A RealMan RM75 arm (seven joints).
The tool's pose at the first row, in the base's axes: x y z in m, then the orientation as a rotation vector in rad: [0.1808 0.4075 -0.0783 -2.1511 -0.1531 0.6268]
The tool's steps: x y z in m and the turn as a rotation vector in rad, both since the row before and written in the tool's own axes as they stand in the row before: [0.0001 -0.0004 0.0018 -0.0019 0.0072 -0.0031]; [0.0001 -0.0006 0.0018 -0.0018 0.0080 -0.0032]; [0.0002 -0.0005 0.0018 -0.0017 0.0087 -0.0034]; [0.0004 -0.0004 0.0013 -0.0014 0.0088 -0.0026]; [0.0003 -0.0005 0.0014 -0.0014 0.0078 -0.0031]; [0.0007 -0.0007 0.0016 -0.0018 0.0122 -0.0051]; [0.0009 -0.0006 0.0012 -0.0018 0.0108 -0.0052]
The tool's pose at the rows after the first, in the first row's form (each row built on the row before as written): [0.1801 0.4091 -0.0789 -2.1543 -0.1532 0.6173]; [0.1794 0.4108 -0.0794 -2.1576 -0.1529 0.6069]; [0.1788 0.4125 -0.0800 -2.1609 -0.1524 0.5956]; [0.1786 0.4138 -0.0805 -2.1641 -0.1509 0.5846]; [0.1783 0.4152 -0.0809 -2.1669 -0.1505 0.5744]; [0.1783 0.4170 -0.0814 -2.1708 -0.1500 0.5582]; [0.1786 0.4185 -0.0819 -2.1742 -0.1503 0.5435]
